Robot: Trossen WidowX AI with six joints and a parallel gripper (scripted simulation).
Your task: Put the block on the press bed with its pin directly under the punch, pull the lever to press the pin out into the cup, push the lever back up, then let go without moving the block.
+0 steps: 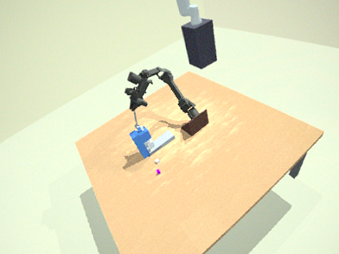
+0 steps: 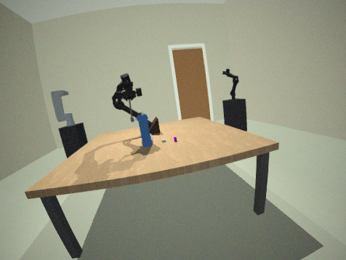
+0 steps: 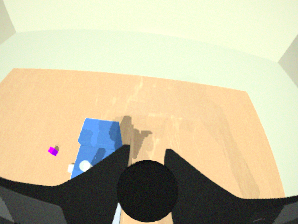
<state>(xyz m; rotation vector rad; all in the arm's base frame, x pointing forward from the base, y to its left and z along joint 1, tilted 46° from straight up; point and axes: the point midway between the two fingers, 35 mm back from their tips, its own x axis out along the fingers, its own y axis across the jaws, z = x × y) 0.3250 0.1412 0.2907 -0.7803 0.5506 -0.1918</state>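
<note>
My gripper tip is 6 cm above the lever, 1 cm to the right of it and 1 cm past it. Also, from my gripper tip: small purple piece 31 cm below, 27 cm to the left, 6 cm ahead.
</note>
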